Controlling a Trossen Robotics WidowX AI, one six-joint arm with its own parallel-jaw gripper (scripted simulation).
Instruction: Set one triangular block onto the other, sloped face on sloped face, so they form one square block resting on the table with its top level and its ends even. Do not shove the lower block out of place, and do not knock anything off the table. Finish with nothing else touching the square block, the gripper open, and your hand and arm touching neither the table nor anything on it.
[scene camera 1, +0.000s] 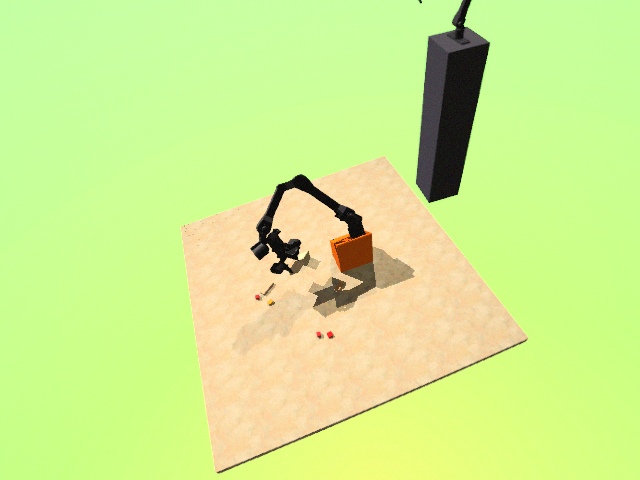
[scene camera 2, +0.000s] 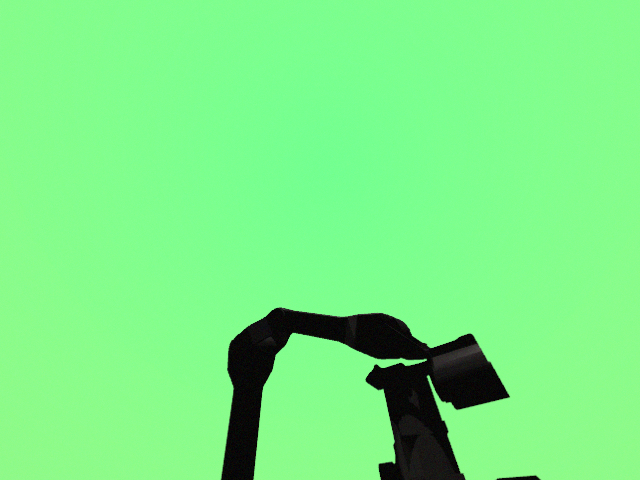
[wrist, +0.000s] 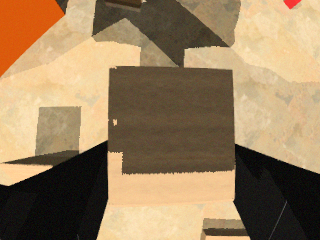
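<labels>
A wooden triangular block (wrist: 171, 130) is being carried by my gripper (wrist: 167, 147).
</labels>
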